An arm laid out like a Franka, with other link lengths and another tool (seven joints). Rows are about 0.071 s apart.
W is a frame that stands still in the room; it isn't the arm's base.
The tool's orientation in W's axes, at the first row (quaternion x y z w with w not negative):
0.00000 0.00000 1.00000 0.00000
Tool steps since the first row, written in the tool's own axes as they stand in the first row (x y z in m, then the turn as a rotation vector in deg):
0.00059 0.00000 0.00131 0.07 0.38 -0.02
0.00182 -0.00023 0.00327 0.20 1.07 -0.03
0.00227 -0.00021 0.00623 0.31 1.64 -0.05
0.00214 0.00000 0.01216 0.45 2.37 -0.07
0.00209 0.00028 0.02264 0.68 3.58 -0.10
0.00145 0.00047 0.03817 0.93 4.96 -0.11
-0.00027 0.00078 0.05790 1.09 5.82 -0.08
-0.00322 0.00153 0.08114 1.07 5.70 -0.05
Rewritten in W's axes. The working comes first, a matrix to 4 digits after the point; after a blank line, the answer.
The tool's axes in the first row as the columns of a matrix, in W's axes (used below as rounded here):
-1.0000 0.0000 0.0000
0.0000 -1.0000 0.0000
0.0000 0.0000 1.0000

-0.00059 0.00000 0.00131 -0.07 -0.38 -0.02
-0.00182 0.00023 0.00327 -0.20 -1.07 -0.03
-0.00227 0.00021 0.00623 -0.31 -1.64 -0.05
-0.00214 0.00000 0.01216 -0.45 -2.37 -0.07
-0.00209 -0.00028 0.02264 -0.68 -3.58 -0.10
-0.00145 -0.00047 0.03817 -0.93 -4.96 -0.11
0.00027 -0.00078 0.05790 -1.09 -5.82 -0.08
0.00322 -0.00153 0.08114 -1.07 -5.70 -0.05

